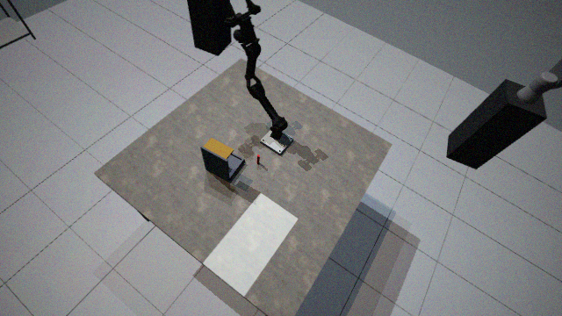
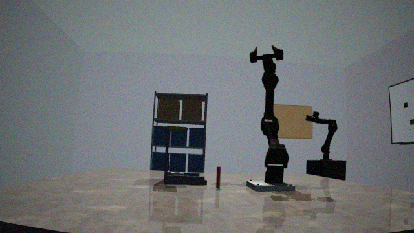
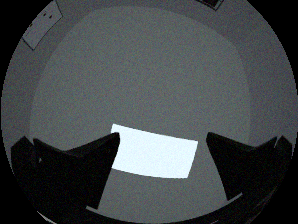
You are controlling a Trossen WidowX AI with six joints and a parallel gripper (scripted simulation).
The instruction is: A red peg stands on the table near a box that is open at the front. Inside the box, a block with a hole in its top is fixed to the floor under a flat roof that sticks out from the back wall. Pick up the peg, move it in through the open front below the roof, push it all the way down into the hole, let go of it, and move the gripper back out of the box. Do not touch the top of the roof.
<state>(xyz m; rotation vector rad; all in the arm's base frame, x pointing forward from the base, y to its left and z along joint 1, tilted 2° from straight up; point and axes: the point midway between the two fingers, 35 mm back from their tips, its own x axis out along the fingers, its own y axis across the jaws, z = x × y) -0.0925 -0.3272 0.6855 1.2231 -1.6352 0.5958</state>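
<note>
My gripper tip is now 34 cm short of the red peg, 31 cm to the right of it and 70 cm above it. Round my gripper tip: orange roof: 49 cm ahead, 15 cm to the left, 51 cm below.
</note>
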